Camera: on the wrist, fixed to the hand. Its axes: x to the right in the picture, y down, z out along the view.
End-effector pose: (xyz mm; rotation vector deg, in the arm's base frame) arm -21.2 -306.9 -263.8 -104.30 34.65 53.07
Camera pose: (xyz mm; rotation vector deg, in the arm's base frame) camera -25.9 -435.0 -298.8 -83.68 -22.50 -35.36
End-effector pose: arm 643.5 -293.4 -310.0 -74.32 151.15 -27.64
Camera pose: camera 542.3 -248.5 -236.5 140.06 -45.88 70.10
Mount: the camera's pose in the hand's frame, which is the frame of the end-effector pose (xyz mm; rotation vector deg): 25.9 74.4 -107.0 25.54 25.68 -88.66
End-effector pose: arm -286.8 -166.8 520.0 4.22 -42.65 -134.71
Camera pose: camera -238.3 -281.5 473.6 -68.26 42.21 114.32
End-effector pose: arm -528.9 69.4 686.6 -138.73 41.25 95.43
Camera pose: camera -463.5 -42.1 717.3 -109.12 -36.85 16.83
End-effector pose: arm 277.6 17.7 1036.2 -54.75 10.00 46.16
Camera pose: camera 267.0 -28.6 912.1 -32.42 -2.03 -48.72
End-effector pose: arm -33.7 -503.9 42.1 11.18 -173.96 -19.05
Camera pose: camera -58.0 -457.8 164.3 124.85 -105.18 17.93
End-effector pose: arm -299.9 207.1 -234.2 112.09 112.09 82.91
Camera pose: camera -311.1 150.9 -114.3 -17.24 162.15 52.36
